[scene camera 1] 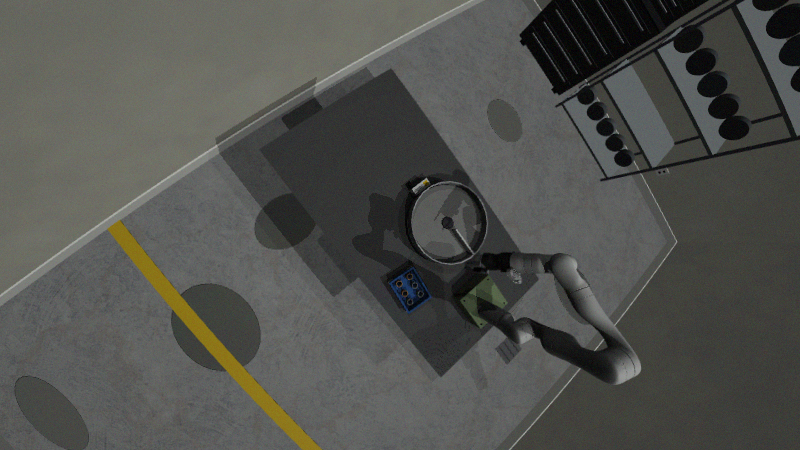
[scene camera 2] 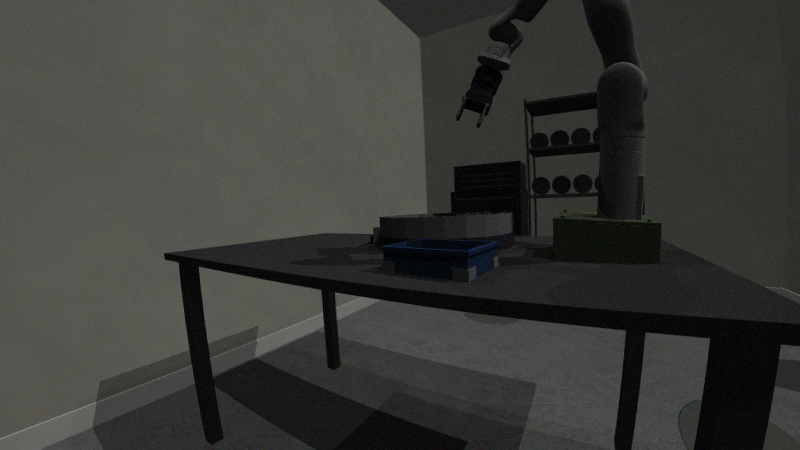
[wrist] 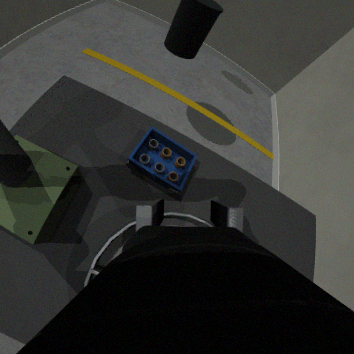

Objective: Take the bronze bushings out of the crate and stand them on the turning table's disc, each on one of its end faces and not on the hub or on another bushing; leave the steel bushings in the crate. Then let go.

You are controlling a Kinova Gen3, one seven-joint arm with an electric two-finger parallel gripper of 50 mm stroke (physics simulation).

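The blue crate stands on the table. In the wrist view it holds three bronze bushings and three grey steel bushings, hole up. The crate's walls hide them in scene camera 2. The turning table has a raised rim, a dark central hub and a bar from hub to rim. No bushing shows on its visible disc. My gripper is open and empty, tilted, high above the table.
The green base block carries the arm, beside the crate and turning table. A small box with a yellow-and-white label adjoins the turning table's rim. A shelf rack and a dark cabinet stand beyond the table.
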